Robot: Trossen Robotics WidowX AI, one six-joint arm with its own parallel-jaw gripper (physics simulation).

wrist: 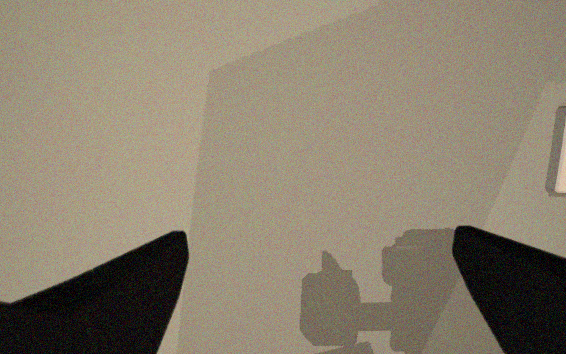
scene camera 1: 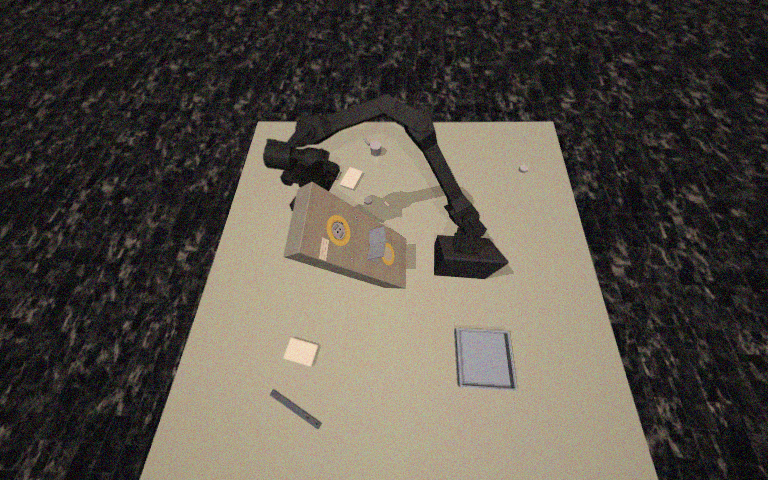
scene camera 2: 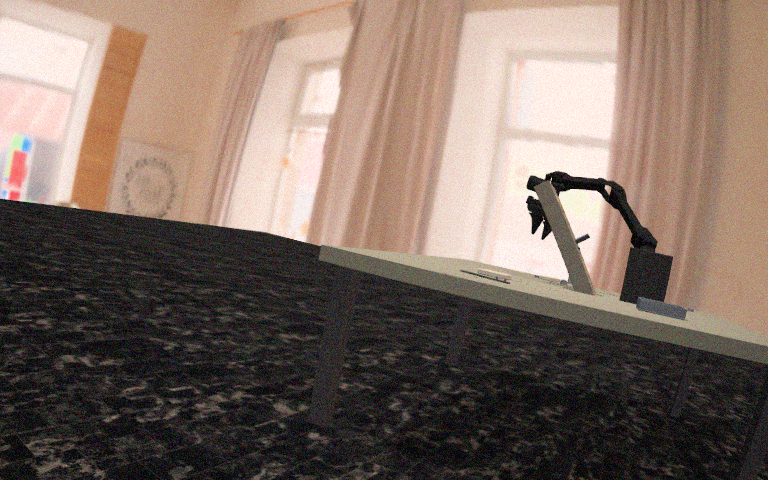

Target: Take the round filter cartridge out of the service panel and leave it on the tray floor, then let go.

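The service panel [scene camera 1: 351, 254] [scene camera 2: 563, 237] is a brown box standing tilted on the table. A round grey piece with dark marks [scene camera 1: 338, 229], apparently the filter cartridge, sits inside a yellow ring on its face. A second yellow ring [scene camera 1: 388, 254] is partly covered by a blue-grey flap [scene camera 1: 376, 243]. The tray [scene camera 1: 458, 362] [scene camera 2: 661, 309] is shallow and blue-grey, at the front right. My gripper [scene camera 2: 540, 233] [wrist: 320, 242] is open and empty, above the table behind the panel's upper left end. In scene camera 1 the panel hides most of its fingers.
My arm base [scene camera 1: 467, 257] [scene camera 2: 646, 275] stands right of the panel. Cream blocks [scene camera 1: 301, 351] [scene camera 1: 351, 178] lie before and behind the panel. A dark bar [scene camera 1: 295, 408] lies at the front left. A grey cylinder [scene camera 1: 375, 148] and small discs [scene camera 1: 523, 168] [scene camera 1: 368, 200] are farther back.
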